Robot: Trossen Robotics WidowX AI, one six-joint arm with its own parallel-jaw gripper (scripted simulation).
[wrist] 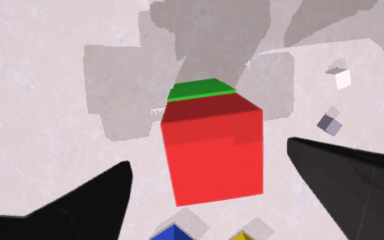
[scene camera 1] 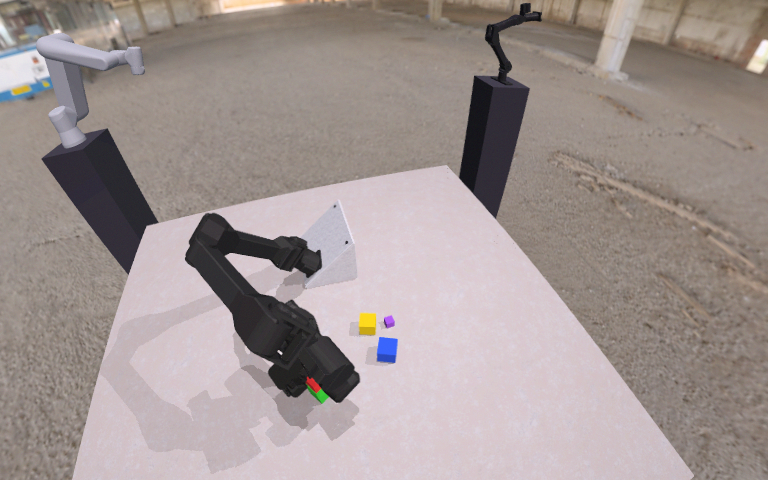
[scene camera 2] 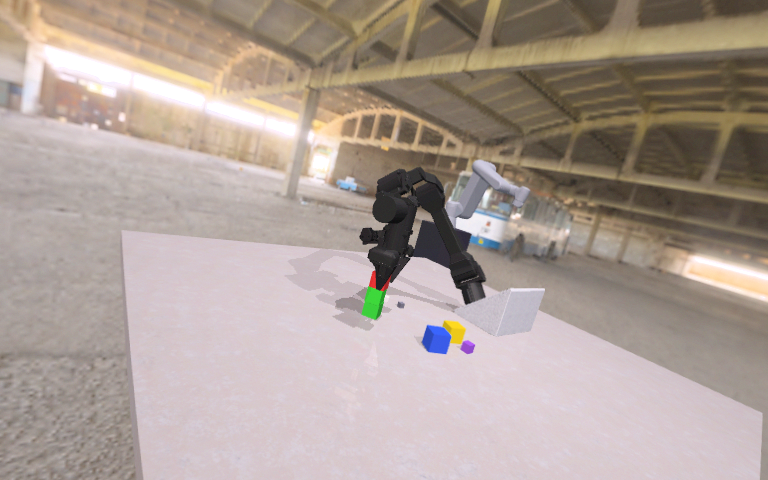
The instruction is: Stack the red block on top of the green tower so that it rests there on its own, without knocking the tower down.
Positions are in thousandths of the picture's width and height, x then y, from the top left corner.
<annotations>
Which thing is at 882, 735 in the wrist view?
My gripper.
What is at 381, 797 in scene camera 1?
My gripper.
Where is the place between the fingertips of my gripper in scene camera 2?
At 501, 595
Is my gripper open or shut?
Open.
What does my gripper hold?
Nothing.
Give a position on a red block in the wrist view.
559, 615
</annotations>
